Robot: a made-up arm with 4 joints.
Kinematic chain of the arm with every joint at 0, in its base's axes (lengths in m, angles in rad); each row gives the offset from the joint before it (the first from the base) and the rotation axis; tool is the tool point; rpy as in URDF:
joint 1: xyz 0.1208 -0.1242 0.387 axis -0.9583 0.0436 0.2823
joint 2: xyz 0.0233 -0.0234 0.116 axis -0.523 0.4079 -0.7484
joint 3: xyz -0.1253 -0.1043 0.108 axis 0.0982 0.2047 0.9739
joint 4: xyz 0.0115 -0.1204 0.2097 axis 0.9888 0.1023 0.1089
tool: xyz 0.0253 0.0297 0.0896 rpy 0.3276 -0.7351 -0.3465
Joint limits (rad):
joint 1: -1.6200..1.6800
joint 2: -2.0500..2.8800
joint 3: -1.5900..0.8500
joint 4: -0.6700..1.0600
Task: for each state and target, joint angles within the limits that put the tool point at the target. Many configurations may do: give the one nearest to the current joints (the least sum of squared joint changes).
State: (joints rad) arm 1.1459 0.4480 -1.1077 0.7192
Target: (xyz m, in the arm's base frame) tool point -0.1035 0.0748 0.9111
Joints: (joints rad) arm 0.8303 -0.0108 -1.0563 0.5841
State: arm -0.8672 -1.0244 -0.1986 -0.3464
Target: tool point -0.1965 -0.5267 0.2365
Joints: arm -1.3576 -0.4967 -0.8714 -0.4844
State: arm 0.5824 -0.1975 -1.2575 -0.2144
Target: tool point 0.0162 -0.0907 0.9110
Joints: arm 0.8171 -0.5537 -1.0006 -0.4301
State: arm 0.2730 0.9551 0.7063 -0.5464
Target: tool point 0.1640 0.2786 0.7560
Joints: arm 0.8222 0.8665 0.2838 -0.2468
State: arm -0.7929 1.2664 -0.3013 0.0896
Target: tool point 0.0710 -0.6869 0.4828
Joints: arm -1.5672 1.1749 -0.0252 -0.0117
